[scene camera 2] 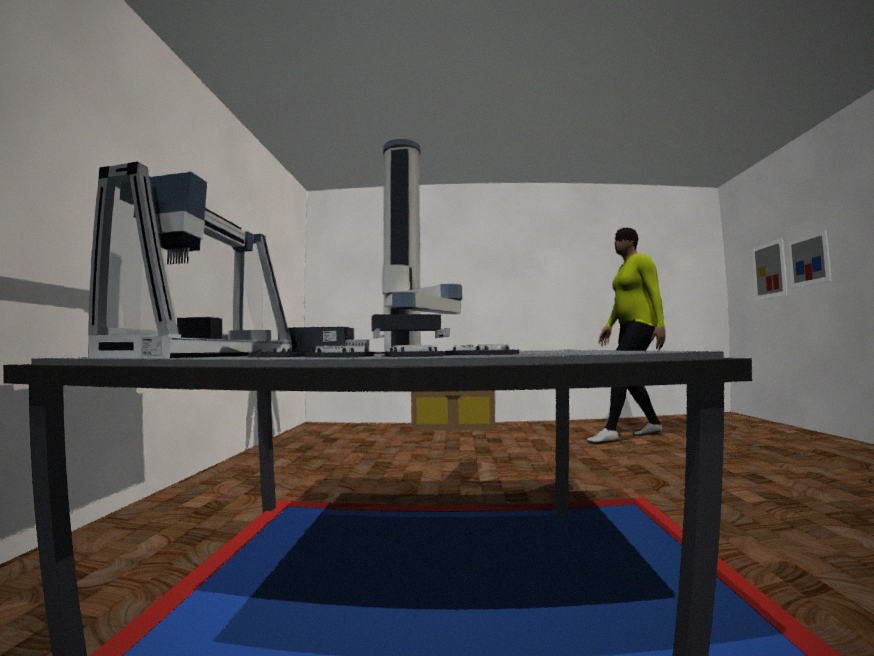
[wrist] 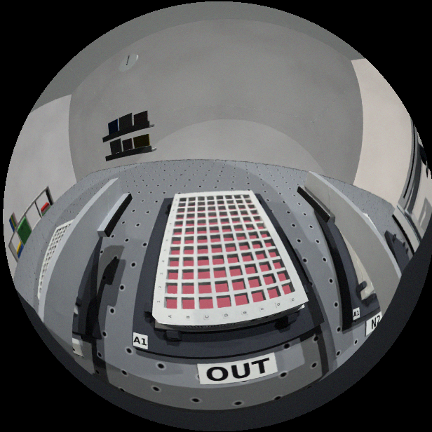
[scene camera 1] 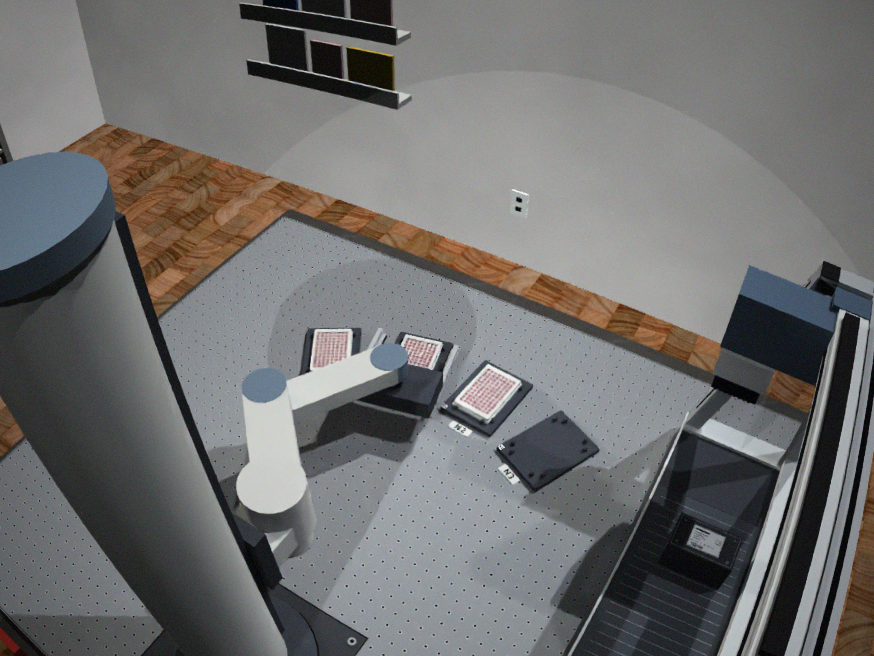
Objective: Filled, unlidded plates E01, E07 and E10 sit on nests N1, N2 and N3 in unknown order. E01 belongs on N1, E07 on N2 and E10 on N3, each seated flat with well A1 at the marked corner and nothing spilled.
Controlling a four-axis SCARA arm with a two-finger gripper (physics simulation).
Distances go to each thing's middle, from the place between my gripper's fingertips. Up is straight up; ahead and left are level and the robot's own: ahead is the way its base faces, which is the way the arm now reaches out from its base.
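You'd find the out nest [wrist: 227, 342] 5 cm below my hand, 1 cm to the right of it and 2 cm behind it. Going by their middles, the out nest is the nearest to my hand of the things named here. The out label [wrist: 238, 370] is 6 cm below my hand, 12 cm behind it and 3 cm to the right of it. The nest N1 [wrist: 85, 323] is 5 cm below my hand, 16 cm to the left of it and 10 cm behind it, and the nest N2 [scene camera 1: 488, 430] is also 5 cm below my hand, 2 cm behind it and 18 cm to the right of it.
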